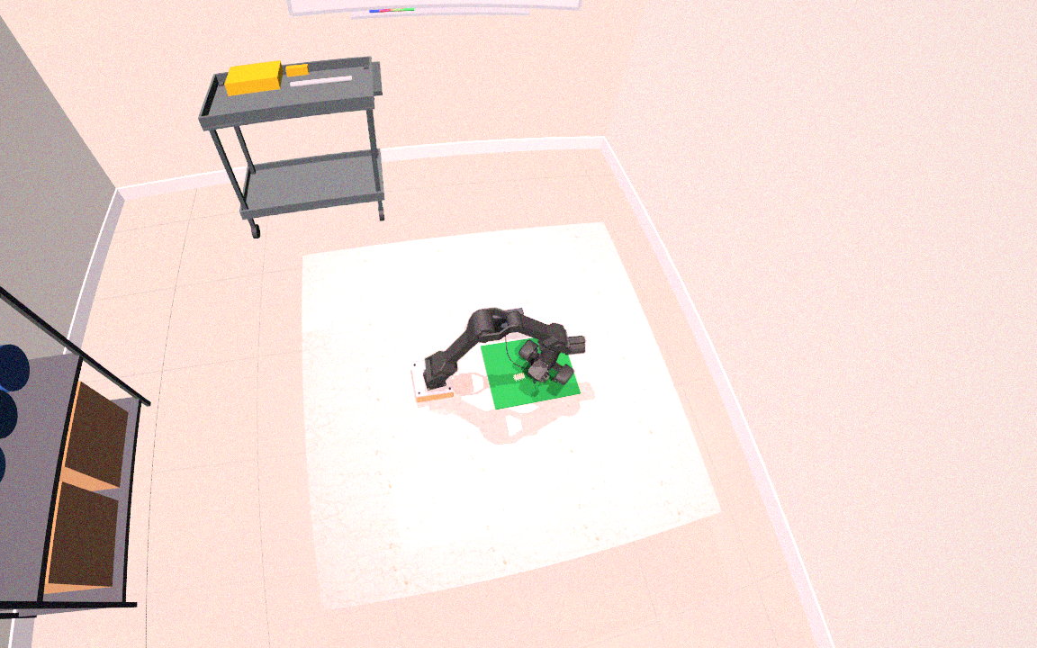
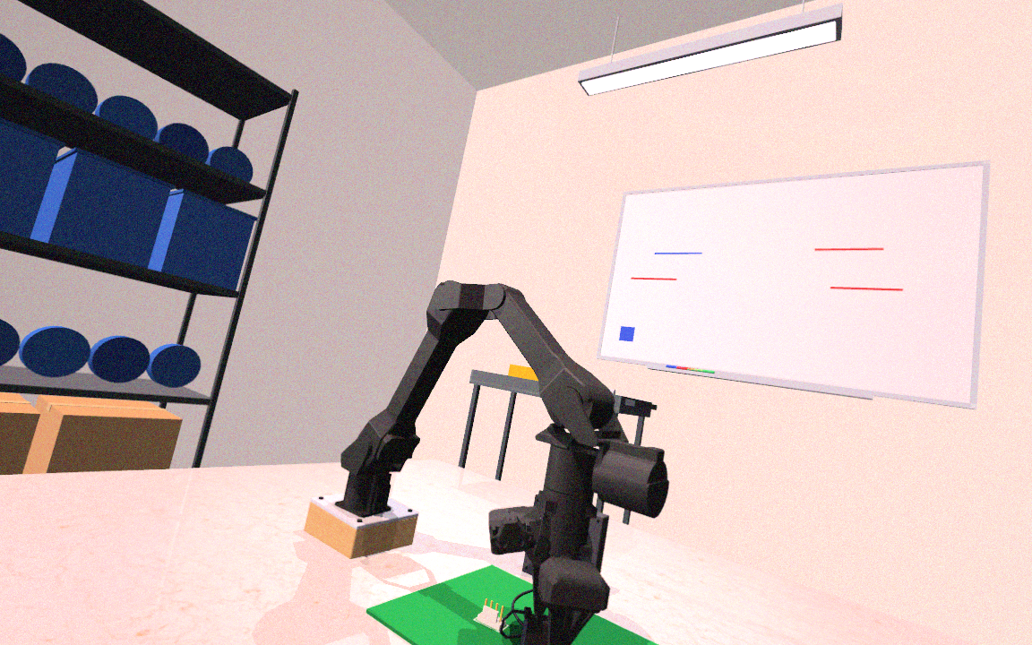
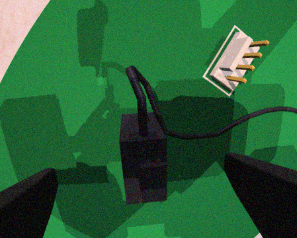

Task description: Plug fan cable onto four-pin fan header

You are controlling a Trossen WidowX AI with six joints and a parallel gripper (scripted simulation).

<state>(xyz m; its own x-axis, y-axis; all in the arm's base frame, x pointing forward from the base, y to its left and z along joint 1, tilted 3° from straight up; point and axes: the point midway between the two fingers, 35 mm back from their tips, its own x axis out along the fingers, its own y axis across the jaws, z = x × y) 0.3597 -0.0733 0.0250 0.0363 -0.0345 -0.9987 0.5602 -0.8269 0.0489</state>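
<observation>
Right now the dark plug is 10 mm behind my gripper tip. Also, from my gripper tip: fan (200 mm to the left, 70 mm behind, 30 mm above); then green board (40 mm below, 30 mm to the left, 30 mm behind).
</observation>
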